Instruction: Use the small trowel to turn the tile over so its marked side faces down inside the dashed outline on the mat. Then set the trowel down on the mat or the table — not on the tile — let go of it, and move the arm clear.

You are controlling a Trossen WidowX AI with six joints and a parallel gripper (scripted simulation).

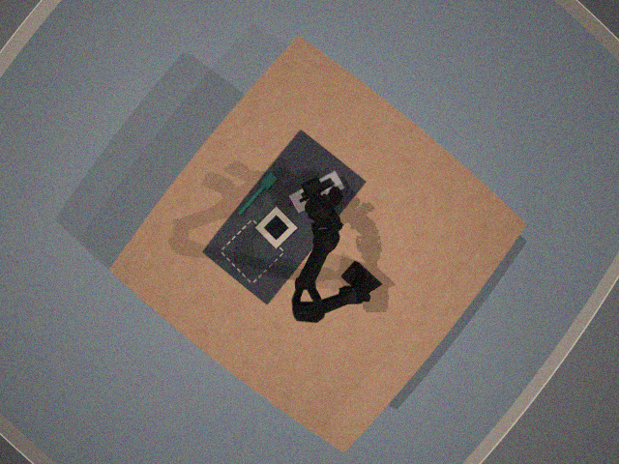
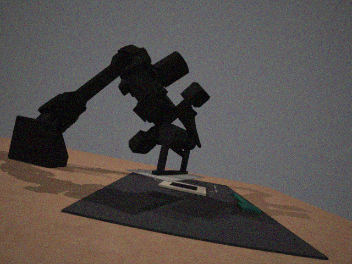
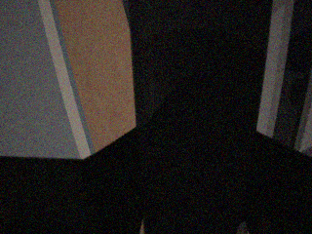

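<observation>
Now: the dark mat 150 mm to the left of my gripper tip and 120 mm below it. The rest, counted from my gripper tip: tile 10 mm behind, 200 mm to the left, 100 mm below; then teal trowel 140 mm ahead, 130 mm to the left, 100 mm below.
</observation>
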